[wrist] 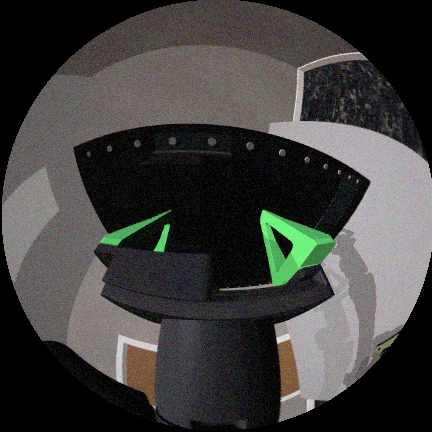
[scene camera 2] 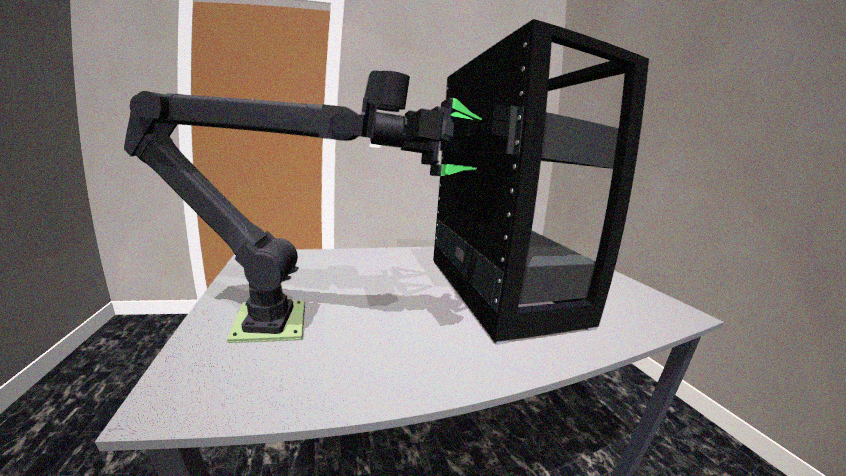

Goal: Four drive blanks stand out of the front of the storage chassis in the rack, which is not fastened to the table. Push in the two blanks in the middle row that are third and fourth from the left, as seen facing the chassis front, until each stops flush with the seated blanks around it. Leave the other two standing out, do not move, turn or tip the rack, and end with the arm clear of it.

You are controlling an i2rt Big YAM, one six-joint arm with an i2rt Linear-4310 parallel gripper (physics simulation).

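Frame: origin at the arm's base, x right, y ahead, z up, level; centimetres.
Seen in the pictures: gripper, fingertip midpoint: (wrist: 217, 214) (scene camera 2: 477, 144); arm's base at its link origin: (scene camera 2: 269, 317).
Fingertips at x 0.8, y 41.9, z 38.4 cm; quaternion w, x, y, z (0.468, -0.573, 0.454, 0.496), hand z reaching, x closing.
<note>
Offsets run from my fingertips to a thing's top centre. "spot": to the spot under its first point. Level surfaces: height alone.
The black rack @[spot: dy +7.4, dx +7.9, dz -8.4 cm] (scene camera 2: 525, 195) (wrist: 266, 149) stands upright on the table. The storage chassis (scene camera 2: 579, 140) sits in its upper half; in the wrist view its near ear and handle @[spot: dy +4.1, dx +5.1, dz +3.0 cm] (wrist: 191, 152) show faintly. The chassis front is almost black in both views, so I cannot tell the single drive blanks apart or how far any stands out. My gripper (scene camera 2: 478, 143) (wrist: 217, 214) is open, with nothing between its green fingers. It is level with the chassis, its fingers pointing at the dark front. One finger is above the other in the scene view. I cannot tell whether they touch anything.
A second unit (scene camera 2: 559, 278) sits low in the rack, with a dark front panel @[dy +4.2, dx -17.1, dz -23.6 cm] (scene camera 2: 482, 275). The arm base stands on a green plate (scene camera 2: 236, 336) on the grey table @[dz -39.6 cm] (scene camera 2: 354, 378). A brown door (scene camera 2: 260, 65) is in the wall behind.
</note>
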